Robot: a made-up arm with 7 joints.
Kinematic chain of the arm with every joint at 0, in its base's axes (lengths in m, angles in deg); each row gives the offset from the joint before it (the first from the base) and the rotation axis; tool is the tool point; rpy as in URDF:
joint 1: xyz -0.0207 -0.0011 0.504 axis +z
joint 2: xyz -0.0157 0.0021 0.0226 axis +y
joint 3: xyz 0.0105 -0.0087 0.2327 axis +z
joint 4: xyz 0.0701 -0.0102 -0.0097 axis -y
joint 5: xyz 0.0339 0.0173 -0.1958 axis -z
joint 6: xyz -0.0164 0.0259 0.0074 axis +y
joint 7: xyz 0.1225 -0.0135 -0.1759 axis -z
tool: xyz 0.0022 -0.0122 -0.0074 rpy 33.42 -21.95 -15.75
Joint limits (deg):
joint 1: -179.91..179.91
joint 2: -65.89..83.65
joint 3: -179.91..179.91
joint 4: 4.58..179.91
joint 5: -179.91..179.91
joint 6: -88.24..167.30
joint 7: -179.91..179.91
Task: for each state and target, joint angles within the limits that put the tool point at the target. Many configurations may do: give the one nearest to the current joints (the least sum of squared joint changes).
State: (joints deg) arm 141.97 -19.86 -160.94 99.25 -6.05 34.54 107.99
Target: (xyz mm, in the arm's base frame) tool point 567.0 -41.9 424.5
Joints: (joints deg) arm 157.74 -56.48 -158.53 111.23 -5.23 27.22 108.52
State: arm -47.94 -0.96 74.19 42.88 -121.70 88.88 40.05
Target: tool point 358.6 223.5 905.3
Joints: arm -33.26 8.63 81.13 94.22 -146.18 70.01 33.33
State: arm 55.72 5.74 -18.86 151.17 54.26 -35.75 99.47
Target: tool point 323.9 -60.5 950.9
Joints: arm 32.70 18.22 -26.01 131.83 69.45 -34.22 98.45
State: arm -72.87 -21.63 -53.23 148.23 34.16 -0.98 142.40
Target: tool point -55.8 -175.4 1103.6
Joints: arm -64.52 11.29 -47.32 149.77 29.64 -15.27 142.03
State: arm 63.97 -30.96 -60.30 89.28 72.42 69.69 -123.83
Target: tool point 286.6 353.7 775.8
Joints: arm 79.14 -0.51 -46.39 90.52 74.82 67.12 -123.27
